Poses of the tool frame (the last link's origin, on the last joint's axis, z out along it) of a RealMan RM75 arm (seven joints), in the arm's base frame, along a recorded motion.
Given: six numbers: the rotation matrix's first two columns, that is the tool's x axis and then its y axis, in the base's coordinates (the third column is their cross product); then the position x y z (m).
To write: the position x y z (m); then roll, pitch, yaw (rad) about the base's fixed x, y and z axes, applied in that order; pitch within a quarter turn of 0, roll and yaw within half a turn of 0. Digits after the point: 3 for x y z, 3 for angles.
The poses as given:
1: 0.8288 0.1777 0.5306 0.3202 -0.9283 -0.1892 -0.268 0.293 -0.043
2: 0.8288 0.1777 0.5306 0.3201 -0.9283 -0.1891 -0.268 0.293 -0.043
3: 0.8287 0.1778 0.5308 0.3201 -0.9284 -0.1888 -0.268 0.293 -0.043
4: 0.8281 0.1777 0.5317 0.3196 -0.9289 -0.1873 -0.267 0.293 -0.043
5: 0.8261 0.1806 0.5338 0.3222 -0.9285 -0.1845 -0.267 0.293 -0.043
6: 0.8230 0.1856 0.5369 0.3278 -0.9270 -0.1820 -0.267 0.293 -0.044
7: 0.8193 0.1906 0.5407 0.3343 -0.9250 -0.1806 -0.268 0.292 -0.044
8: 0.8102 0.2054 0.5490 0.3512 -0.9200 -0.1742 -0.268 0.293 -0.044
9: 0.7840 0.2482 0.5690 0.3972 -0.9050 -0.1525 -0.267 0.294 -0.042
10: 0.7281 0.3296 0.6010 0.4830 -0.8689 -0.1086 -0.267 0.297 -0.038
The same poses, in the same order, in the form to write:
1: -0.268 0.293 -0.043 -2.916 -0.559 0.211
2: -0.268 0.293 -0.043 -2.917 -0.559 0.211
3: -0.268 0.293 -0.043 -2.917 -0.560 0.211
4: -0.267 0.293 -0.043 -2.919 -0.561 0.211
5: -0.267 0.293 -0.043 -2.922 -0.563 0.215
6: -0.267 0.293 -0.044 -2.924 -0.567 0.222
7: -0.268 0.292 -0.044 -2.925 -0.571 0.229
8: -0.268 0.293 -0.044 -2.932 -0.581 0.248
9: -0.267 0.294 -0.042 -2.955 -0.605 0.307
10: -0.267 0.297 -0.038 -3.005 -0.645 0.425
